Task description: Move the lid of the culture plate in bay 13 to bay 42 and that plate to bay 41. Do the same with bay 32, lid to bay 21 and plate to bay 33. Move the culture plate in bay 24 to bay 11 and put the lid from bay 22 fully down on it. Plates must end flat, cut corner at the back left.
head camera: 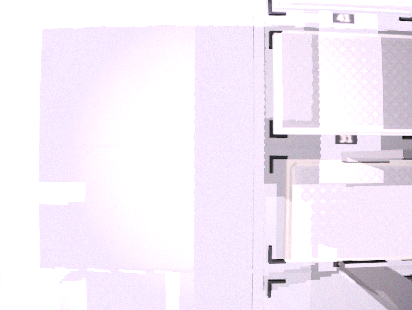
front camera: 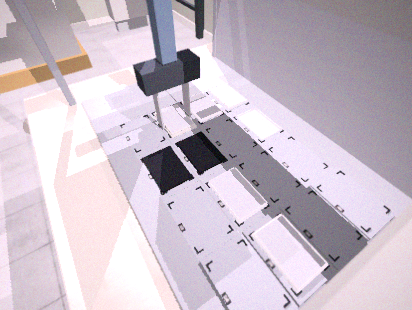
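Seen in the pictures: gripper, fingertip midpoint: (head camera: 361,210) (front camera: 174,119); robot's base, origin of the base link: (front camera: 121,125).
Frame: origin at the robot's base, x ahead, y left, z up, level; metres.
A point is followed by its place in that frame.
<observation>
A pale plate-shaped piece with a beige rim (front camera: 173,121) @[x 0.087, y 0.140, z 0.015 m] (head camera: 350,220) @[x 0.061, y 0.143, z 0.015 m] is low at bay 21, shifted towards bay 22. Round wells show through it; its cut corner is at the upper left in the head view. Whether it is a lid or plate is unclear. My gripper (front camera: 175,121) @[x 0.074, y 0.150, z 0.008 m] (head camera: 367,211) @[x 0.074, y 0.150, z 0.008 m] is shut on it across its short sides. A white piece (front camera: 227,93) @[x 0.059, y 0.368, z 0.014 m] stands in bay 41 and another (front camera: 259,124) @[x 0.237, y 0.360, z 0.008 m] in bay 42. A clear-walled piece (front camera: 290,252) @[x 0.563, y 0.145, z 0.029 m] stands in bay 24. A black piece (front camera: 202,152) @[x 0.238, y 0.150, z 0.008 m] fills bay 22. Bays 11, 13, 32 and 33 show no plate.
A clear-rimmed plate (front camera: 209,111) @[x 0.107, y 0.260, z 0.014 m] (head camera: 350,80) @[x 0.061, y 0.258, z 0.014 m] stands in bay 31, close beside the gripper. Another black rectangle (front camera: 167,170) @[x 0.240, y 0.040, z 0.008 m] lies at bay 12, and a pale plate (front camera: 237,195) @[x 0.401, y 0.144, z 0.014 m] stands in bay 23. Black corner brackets mark the bays. Bright glare washes out the far part of the deck.
</observation>
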